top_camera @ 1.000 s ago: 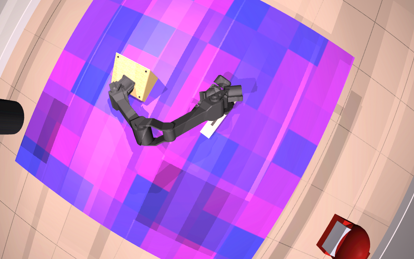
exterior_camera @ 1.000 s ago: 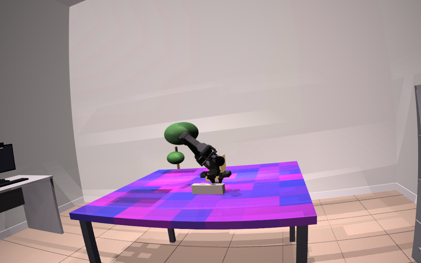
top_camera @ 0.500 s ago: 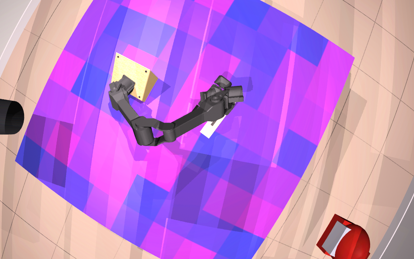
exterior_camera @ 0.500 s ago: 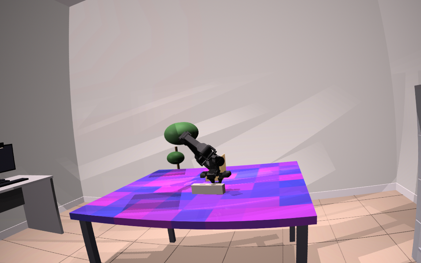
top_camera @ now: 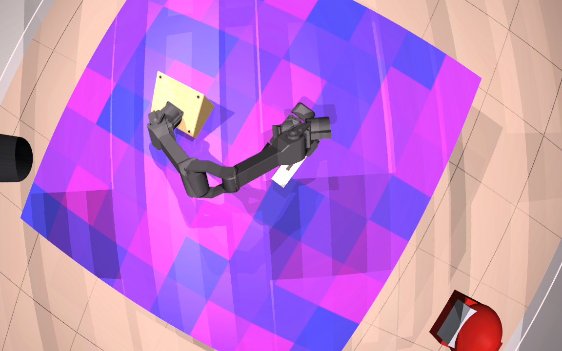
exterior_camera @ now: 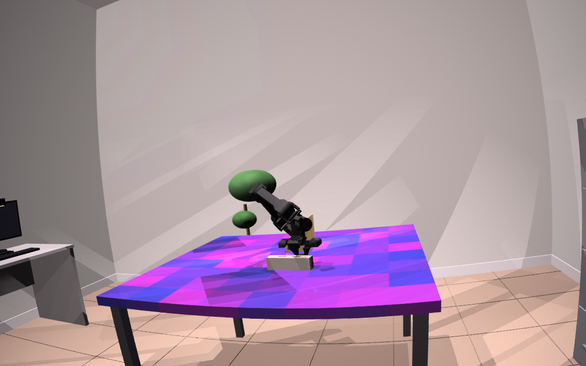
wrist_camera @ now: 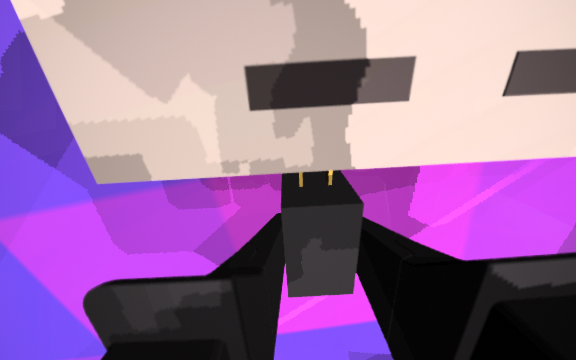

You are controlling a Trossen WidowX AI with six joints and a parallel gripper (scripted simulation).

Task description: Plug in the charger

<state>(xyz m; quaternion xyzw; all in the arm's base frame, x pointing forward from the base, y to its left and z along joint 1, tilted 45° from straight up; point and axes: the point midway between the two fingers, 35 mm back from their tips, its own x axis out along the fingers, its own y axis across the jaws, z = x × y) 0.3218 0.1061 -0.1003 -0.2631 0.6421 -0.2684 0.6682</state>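
The two-prong charger is 2 cm ahead of my gripper tip and 1 cm above it.
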